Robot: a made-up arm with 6 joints.
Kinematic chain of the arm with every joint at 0, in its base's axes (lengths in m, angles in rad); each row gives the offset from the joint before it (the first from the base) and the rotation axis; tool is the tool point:
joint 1: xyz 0 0 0.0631 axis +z
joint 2: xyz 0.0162 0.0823 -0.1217 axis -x
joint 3: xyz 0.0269 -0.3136 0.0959 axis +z
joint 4: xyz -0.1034 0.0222 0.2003 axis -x
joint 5: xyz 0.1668 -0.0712 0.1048 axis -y
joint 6: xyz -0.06 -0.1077 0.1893 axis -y
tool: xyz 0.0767 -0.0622 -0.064
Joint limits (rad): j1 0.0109..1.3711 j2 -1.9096..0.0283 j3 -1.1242..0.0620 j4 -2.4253..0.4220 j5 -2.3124..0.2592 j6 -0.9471..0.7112
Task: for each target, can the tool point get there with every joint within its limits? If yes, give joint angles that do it. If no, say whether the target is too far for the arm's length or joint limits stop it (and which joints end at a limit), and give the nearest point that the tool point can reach.
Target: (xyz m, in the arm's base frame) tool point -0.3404 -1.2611 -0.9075
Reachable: no: too far | nearest point -0.0688 -0.5926 -0.4858 | short by 0.836 m
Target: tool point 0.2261 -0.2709 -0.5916
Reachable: yes | joints 0.7734 -1.2558 -0.7578 -0.8455 -0.6708 0.2060
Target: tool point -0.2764 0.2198 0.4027
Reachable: no: joint limits stop it (at a limit: joint 1, joint 2, joint 3, joint 4, joint 5, joint 6) | nearest point 0.0177 0.2057 0.1214 | short by 0.407 m
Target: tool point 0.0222 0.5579 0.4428
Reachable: no: joint limits stop it (at a limit: joint 1, joint 2, joint 4, joint 5, joint 6) | nearest point 0.1303 0.2778 0.1241 | short by 0.438 m
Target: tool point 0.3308 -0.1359 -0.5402
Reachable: yes | joints 1.1334 -1.1697 -0.5587 -0.9139 -0.7912 -0.2674
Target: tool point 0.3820 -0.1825 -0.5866
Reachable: yes | joints 1.2011 -1.4782 -0.7352 -0.1345 -1.0515 -0.7559
